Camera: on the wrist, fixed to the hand. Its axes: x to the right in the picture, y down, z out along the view.
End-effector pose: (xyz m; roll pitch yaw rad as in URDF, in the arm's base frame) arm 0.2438 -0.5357 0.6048 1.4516 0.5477 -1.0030
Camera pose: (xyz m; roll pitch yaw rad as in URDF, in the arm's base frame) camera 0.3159 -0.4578 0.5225 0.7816 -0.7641 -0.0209
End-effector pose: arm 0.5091 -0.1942 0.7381 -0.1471 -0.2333 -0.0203
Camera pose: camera 0.5499 -0.2822 0.6451 -0.2811 0.6558 1.3903
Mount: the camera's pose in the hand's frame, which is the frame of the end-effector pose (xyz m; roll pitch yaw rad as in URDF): 0.0199 -0.0715 -0.1120 0.0109 0.5249 1.5916
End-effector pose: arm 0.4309 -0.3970 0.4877 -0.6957 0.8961 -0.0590
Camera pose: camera 0.4045 -0.5223 0.4471 1.3069 0.6097 2.6510
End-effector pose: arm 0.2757 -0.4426 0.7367 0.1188 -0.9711 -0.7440
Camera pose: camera 0.3176 -0.5596 0.6856 -1.0073 0.2401 0.4955
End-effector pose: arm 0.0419 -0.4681 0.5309 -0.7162 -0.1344 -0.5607
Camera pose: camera -0.0049 -0.5892 0.4964 -0.3496 1.2223 0.6854
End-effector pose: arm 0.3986 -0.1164 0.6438 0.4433 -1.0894 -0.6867
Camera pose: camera 0.4856 -0.2091 0.6004 -1.0899 0.0538 0.8200
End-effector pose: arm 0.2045 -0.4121 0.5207 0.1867 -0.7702 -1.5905
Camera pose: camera 0.1531 -0.5113 0.4460 -0.7957 0.2534 -0.2470
